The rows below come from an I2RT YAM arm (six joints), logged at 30 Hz.
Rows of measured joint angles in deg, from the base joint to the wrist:
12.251 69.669 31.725 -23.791 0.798 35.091
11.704 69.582 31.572 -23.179 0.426 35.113
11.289 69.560 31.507 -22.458 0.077 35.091
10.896 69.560 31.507 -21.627 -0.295 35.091
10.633 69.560 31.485 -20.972 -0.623 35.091
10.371 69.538 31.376 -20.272 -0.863 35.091
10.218 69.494 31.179 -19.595 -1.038 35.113
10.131 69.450 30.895 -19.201 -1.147 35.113
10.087 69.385 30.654 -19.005 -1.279 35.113
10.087 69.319 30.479 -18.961 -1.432 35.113
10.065 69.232 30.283 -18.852 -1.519 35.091
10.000 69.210 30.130 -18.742 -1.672 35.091
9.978 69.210 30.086 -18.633 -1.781 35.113
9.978 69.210 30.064 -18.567 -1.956 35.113
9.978 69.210 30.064 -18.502 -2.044 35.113
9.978 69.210 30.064 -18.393 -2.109 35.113
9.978 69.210 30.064 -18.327 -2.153 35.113
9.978 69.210 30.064 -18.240 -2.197 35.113
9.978 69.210 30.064 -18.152 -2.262 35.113
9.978 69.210 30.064 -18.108 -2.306 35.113
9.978 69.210 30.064 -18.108 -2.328 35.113
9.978 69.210 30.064 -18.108 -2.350 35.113
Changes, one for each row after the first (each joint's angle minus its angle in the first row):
-0.547 -0.087 -0.153 0.612 -0.372 0.022
-0.962 -0.109 -0.218 1.333 -0.721 0.000
-1.355 -0.109 -0.218 2.164 -1.093 0.000
-1.618 -0.109 -0.240 2.819 -1.421 0.000
-1.880 -0.131 -0.349 3.519 -1.661 0.000
-2.033 -0.175 -0.546 4.196 -1.836 0.022
-2.120 -0.219 -0.830 4.590 -1.945 0.022
-2.164 -0.284 -1.071 4.786 -2.077 0.022
-2.164 -0.350 -1.246 4.830 -2.230 0.022
-2.186 -0.437 -1.442 4.939 -2.317 0.000
-2.251 -0.459 -1.595 5.049 -2.470 0.000
-2.273 -0.459 -1.639 5.158 -2.579 0.022
-2.273 -0.459 -1.661 5.224 -2.754 0.022
-2.273 -0.459 -1.661 5.289 -2.842 0.022
-2.273 -0.459 -1.661 5.398 -2.907 0.022
-2.273 -0.459 -1.661 5.464 -2.951 0.022
-2.273 -0.459 -1.661 5.551 -2.995 0.022
-2.273 -0.459 -1.661 5.639 -3.060 0.022
-2.273 -0.459 -1.661 5.683 -3.104 0.022
-2.273 -0.459 -1.661 5.683 -3.126 0.022
-2.273 -0.459 -1.661 5.683 -3.148 0.022

